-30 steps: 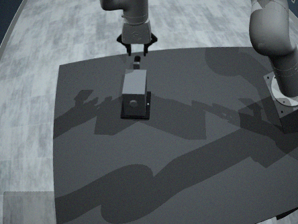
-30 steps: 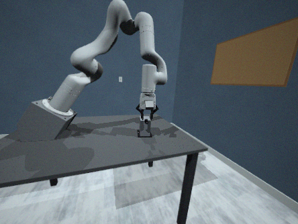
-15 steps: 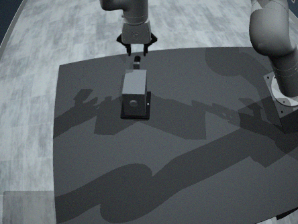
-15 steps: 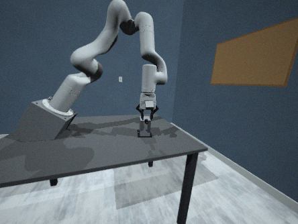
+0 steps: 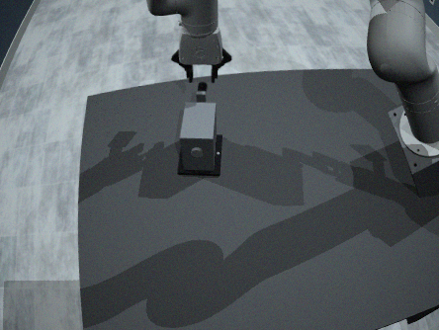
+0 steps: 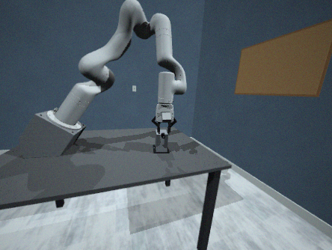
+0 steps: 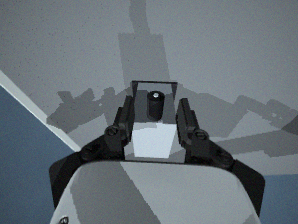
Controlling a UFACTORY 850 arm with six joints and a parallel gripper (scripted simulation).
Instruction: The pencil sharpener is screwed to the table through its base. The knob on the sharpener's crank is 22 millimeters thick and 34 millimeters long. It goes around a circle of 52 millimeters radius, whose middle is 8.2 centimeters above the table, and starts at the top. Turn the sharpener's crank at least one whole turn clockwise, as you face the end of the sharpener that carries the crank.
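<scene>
My gripper is now 20 mm to the right of the crank knob and 40 mm above it.
</scene>
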